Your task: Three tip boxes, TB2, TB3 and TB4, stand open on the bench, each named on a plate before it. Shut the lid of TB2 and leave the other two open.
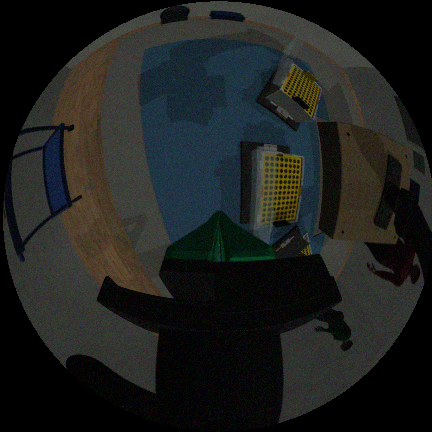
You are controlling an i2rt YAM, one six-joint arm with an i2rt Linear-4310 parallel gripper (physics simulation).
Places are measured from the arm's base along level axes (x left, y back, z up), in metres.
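Pixels of known places: gripper, between the fingertips: [218, 216]; arm's base, origin of its link: [389, 193].
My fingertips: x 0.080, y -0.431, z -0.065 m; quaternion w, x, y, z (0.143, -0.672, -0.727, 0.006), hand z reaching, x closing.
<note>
Ahead of a thing's pixels: the offset from my fingertips to its top centre. "spot": to the spot under its first point.
My gripper [218, 216] is shut and empty, its green fingertips meeting above the blue mat. A box with a yellow tip rack @[dx -0.012, dy +0.117, dz -0.053 m] [281, 187] is right of the fingertips; its clear lid @[spot: dx -0.030, dy +0.026, dz +0.013 m] [256, 187] stands open along its left side. A second box with a yellow rack @[dx -0.228, dy +0.163, dz -0.053 m] [302, 90] stands turned at the upper right, its clear lid [291, 54] raised. A third box @[dx +0.177, dy +0.238, dz -0.053 m] [306, 249] shows in part right of the gripper, largely hidden behind it; its lid cannot be made out. The writing on the name plates is too small to read, so I cannot tell which box is TB2.
A tan board [362, 185] with a dark front face stands right of the boxes, beside a dark arm shape. A blue framed rack [56, 172] is at the far left. A dark round object [175, 15] and a blue object [227, 16] are at the far edge.
</note>
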